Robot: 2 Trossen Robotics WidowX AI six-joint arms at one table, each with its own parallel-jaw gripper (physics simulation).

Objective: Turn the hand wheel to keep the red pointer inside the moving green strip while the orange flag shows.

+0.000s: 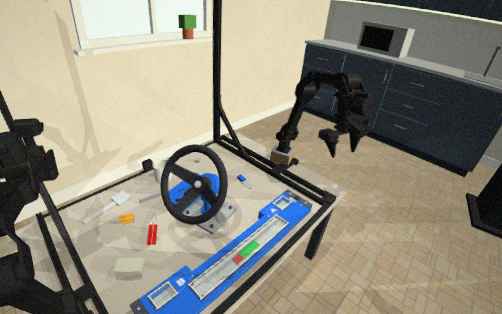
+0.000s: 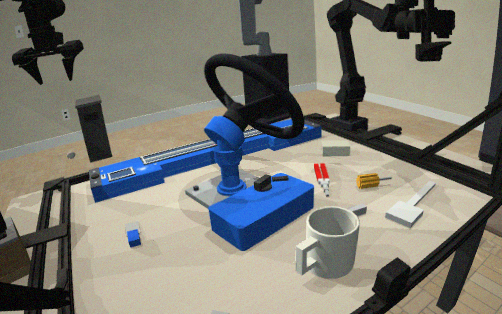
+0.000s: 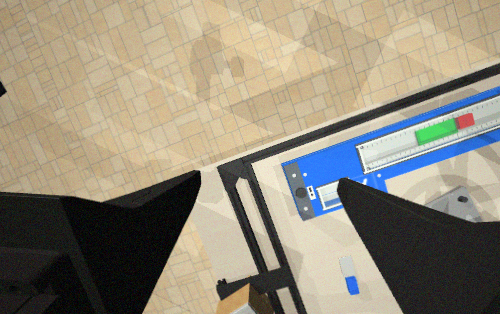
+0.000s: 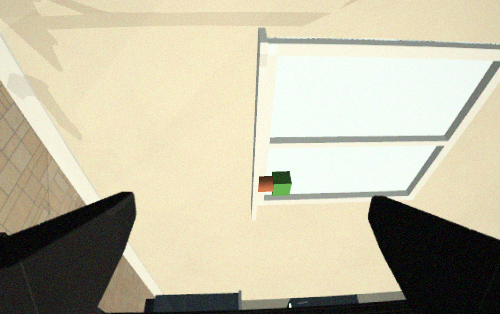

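The black hand wheel stands tilted on its blue column; no gripper touches it. In the blue gauge's long window, the red pointer sits against one end of the green strip, outside it, on the B side. No orange flag shows; the small windows A and B look pale. My left gripper is open and empty, high off the table's A-end corner, apart from the wheel. My right gripper is open and empty, raised and facing the wall and window.
A blue box adjoins the wheel column. A grey mug, red pliers, an orange screwdriver, a pale block and a blue-ended stick lie around. Black rails edge the table.
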